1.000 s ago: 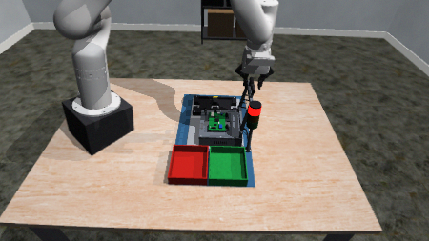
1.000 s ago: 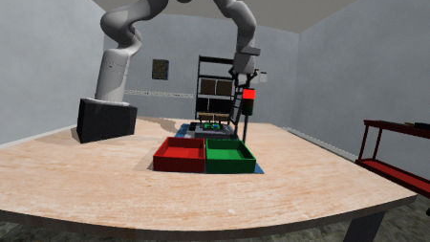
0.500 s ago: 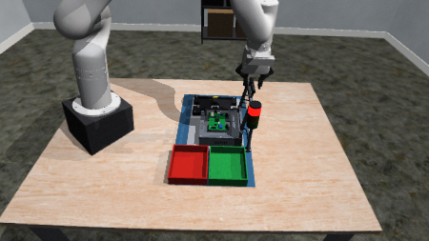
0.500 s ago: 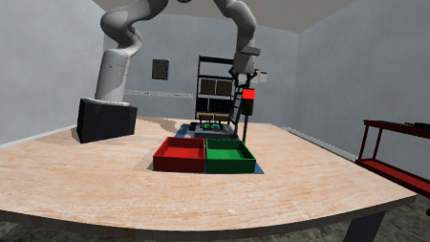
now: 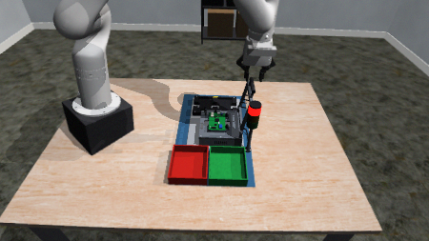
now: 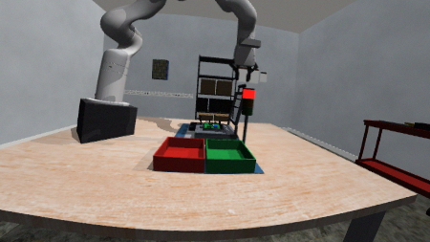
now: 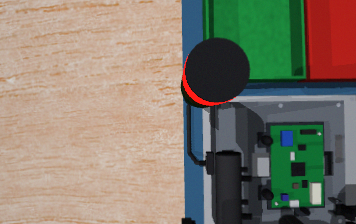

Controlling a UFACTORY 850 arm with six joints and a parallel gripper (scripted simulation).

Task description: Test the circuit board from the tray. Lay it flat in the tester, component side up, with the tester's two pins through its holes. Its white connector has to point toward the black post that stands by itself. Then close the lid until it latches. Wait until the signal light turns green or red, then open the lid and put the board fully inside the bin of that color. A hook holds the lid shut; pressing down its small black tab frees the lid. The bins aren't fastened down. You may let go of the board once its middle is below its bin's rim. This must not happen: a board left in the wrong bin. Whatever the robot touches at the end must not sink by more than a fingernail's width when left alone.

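The green circuit board is 13 cm behind my hand, 1 cm to the right of it and 24 cm below it. Round my hand: dark nest: 13 cm behind, 24 cm below; then clear lid: 2 cm behind, 13 cm below; then green bin: 7 cm behind, 21 cm to the right, 30 cm below.
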